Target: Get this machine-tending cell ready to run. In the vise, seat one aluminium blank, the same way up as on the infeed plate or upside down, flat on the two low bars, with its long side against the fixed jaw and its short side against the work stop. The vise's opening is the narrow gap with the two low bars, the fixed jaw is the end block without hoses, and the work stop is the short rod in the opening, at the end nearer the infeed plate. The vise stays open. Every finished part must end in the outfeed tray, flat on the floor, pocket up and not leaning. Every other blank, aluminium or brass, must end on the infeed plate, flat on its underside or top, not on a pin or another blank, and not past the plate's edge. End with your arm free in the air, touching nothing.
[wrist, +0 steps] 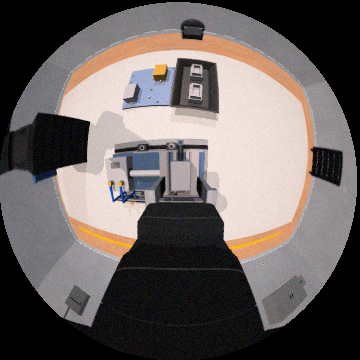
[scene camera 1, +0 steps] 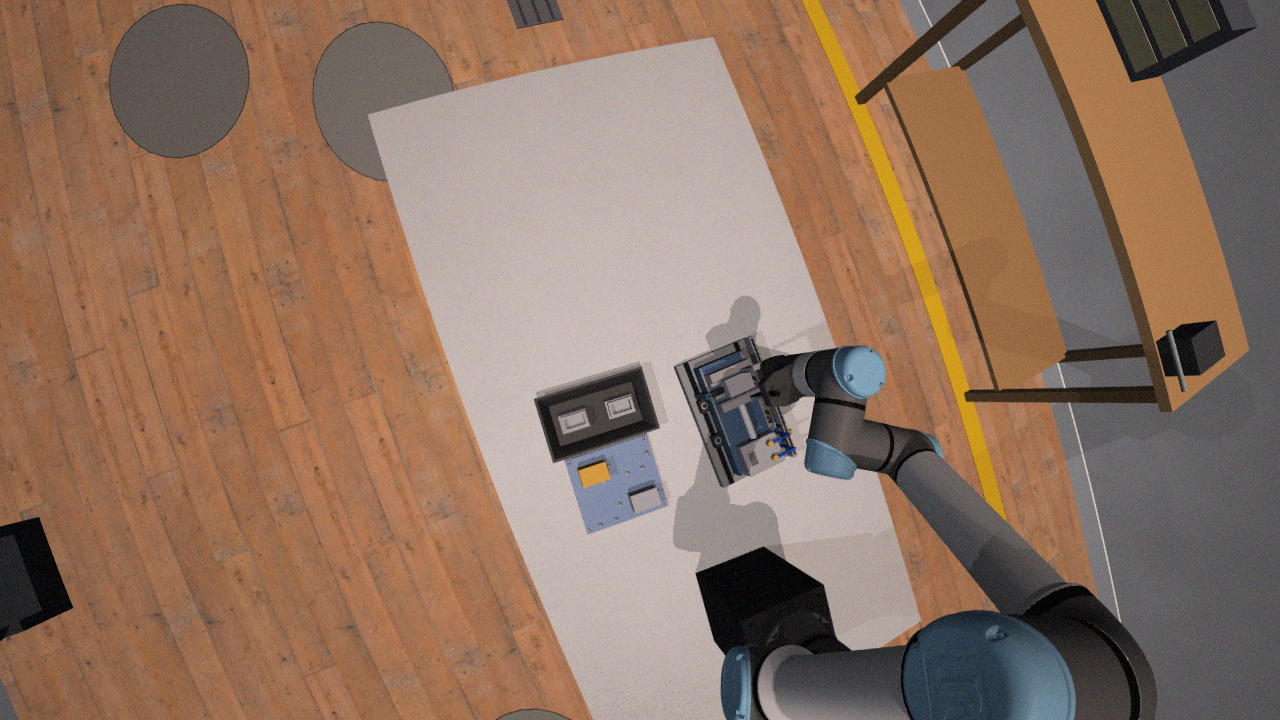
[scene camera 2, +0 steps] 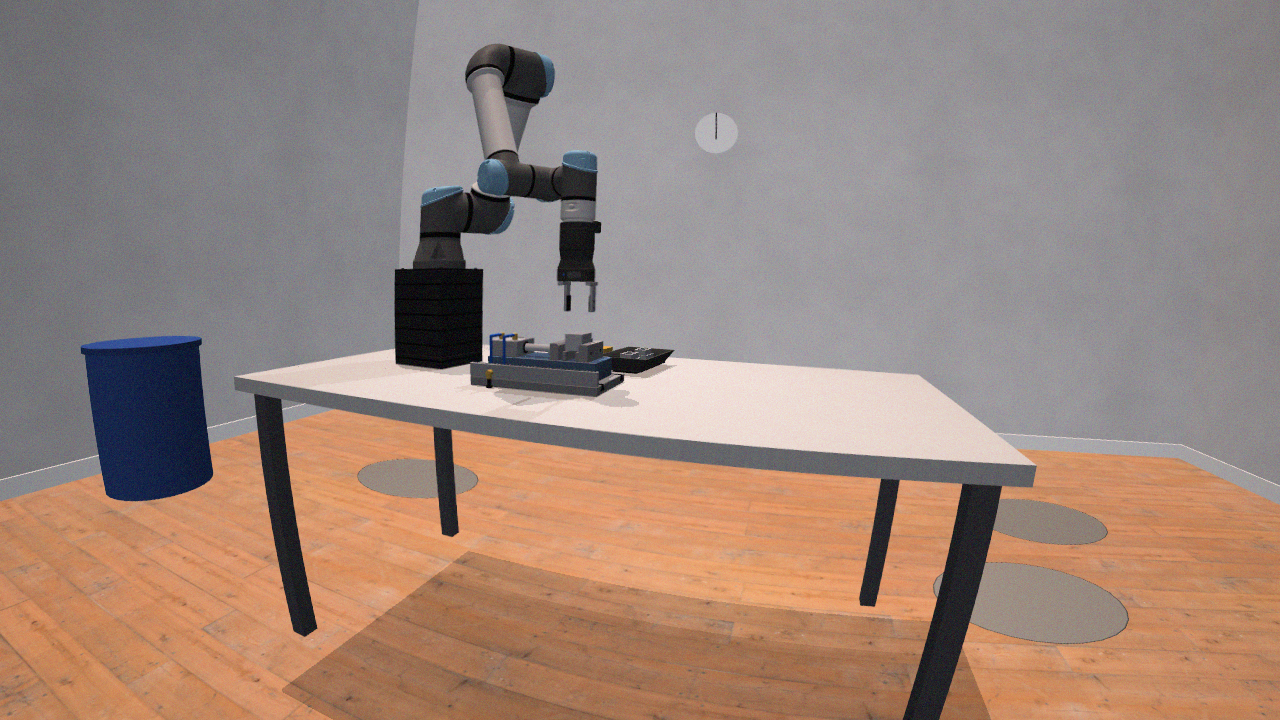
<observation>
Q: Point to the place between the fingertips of my gripper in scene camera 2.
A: At 579, 311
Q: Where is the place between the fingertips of my gripper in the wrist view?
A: At 181, 183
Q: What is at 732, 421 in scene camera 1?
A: A vise.
</observation>
